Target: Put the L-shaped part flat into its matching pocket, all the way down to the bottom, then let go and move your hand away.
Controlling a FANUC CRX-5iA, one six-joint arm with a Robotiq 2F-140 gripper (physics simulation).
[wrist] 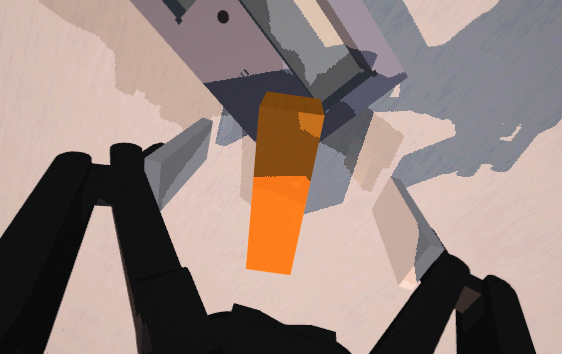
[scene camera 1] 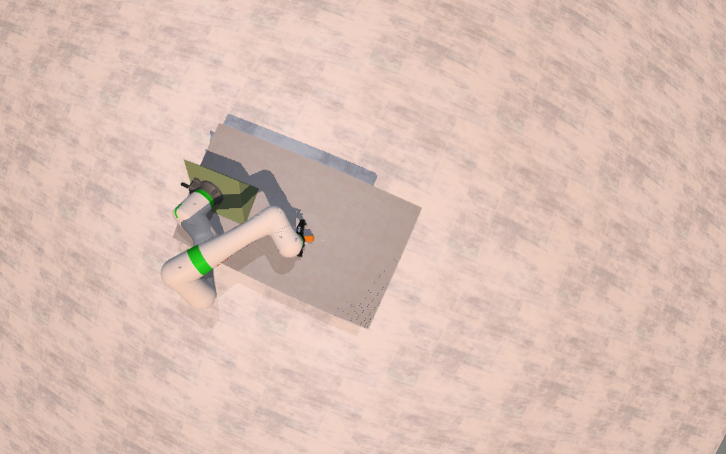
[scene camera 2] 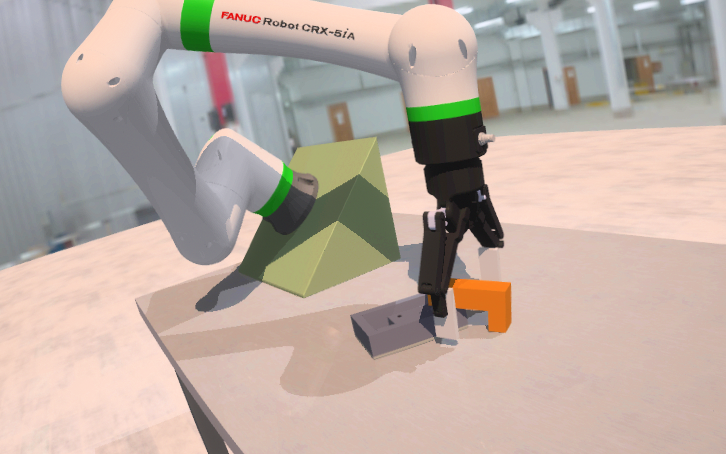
Labels:
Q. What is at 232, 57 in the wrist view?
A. A grey pocket block.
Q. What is the gripper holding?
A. Nothing.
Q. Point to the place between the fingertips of the gripper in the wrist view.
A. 296, 167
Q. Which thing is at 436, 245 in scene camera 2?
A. The gripper.

